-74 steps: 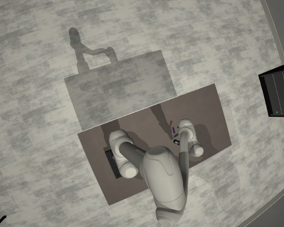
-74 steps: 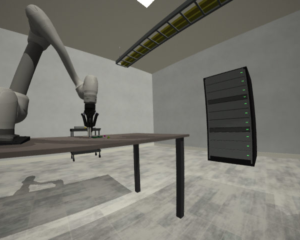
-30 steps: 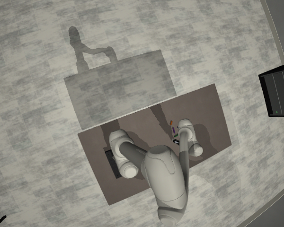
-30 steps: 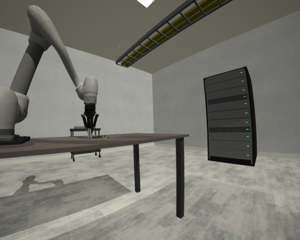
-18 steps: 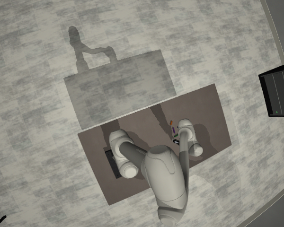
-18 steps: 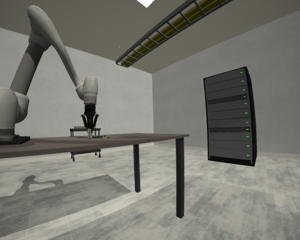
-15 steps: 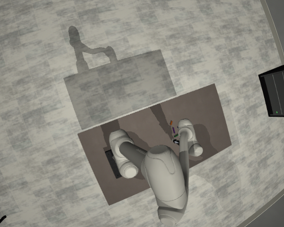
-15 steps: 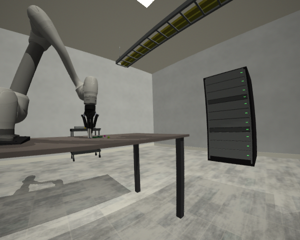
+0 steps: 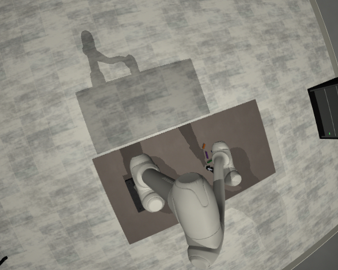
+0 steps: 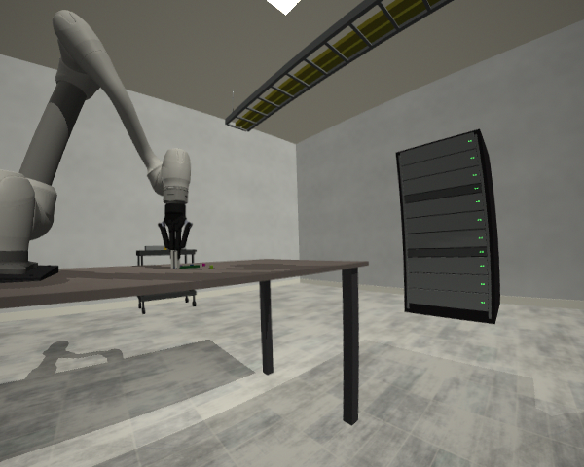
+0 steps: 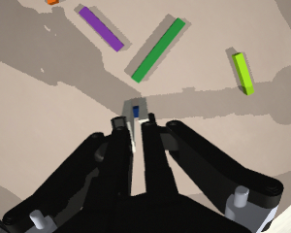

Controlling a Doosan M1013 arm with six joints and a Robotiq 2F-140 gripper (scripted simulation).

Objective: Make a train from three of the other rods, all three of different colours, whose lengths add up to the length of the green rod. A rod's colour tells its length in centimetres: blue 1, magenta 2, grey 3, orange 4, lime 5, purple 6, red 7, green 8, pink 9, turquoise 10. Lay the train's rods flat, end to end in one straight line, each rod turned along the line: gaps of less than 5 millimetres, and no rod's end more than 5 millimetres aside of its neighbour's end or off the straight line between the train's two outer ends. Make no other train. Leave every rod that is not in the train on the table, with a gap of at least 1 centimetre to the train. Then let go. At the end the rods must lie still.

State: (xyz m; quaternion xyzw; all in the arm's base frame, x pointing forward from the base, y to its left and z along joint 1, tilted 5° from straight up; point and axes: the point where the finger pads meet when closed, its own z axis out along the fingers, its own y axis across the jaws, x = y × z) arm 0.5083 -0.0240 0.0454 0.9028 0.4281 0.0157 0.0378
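The magenta rod lies 150 mm ahead of my hand, 100 mm to the left of it and 30 mm below it. Also, from my hand: lime rod: 120 mm ahead, 60 mm to the right, 30 mm below; purple rod: 90 mm to the left, 40 mm ahead, 30 mm below; green rod: 60 mm ahead, 30 mm to the left, 30 mm below.
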